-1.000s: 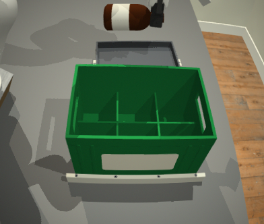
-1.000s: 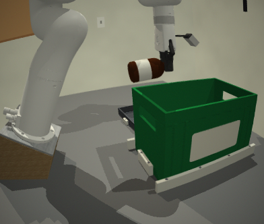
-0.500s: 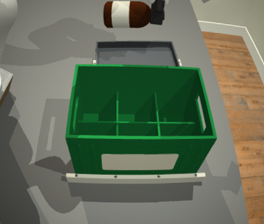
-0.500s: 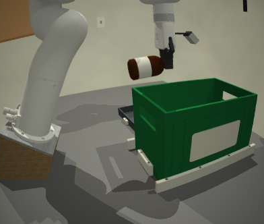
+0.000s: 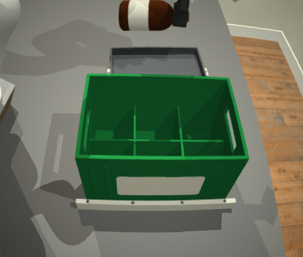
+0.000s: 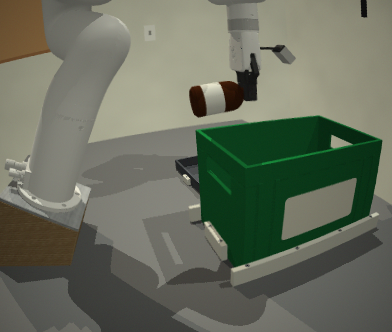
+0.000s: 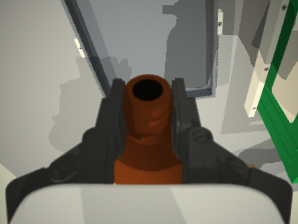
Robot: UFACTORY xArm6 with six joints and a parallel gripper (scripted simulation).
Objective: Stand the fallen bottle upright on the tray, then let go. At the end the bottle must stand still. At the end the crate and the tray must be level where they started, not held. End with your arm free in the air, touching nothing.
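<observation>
The brown bottle lies 5 cm behind my hand, 1 cm to the left of it and 1 cm below it. Round my hand: green crate 26 cm to the right, 12 cm below, 9 cm behind; dark grey tray 19 cm below, 3 cm behind, 1 cm to the left.
</observation>
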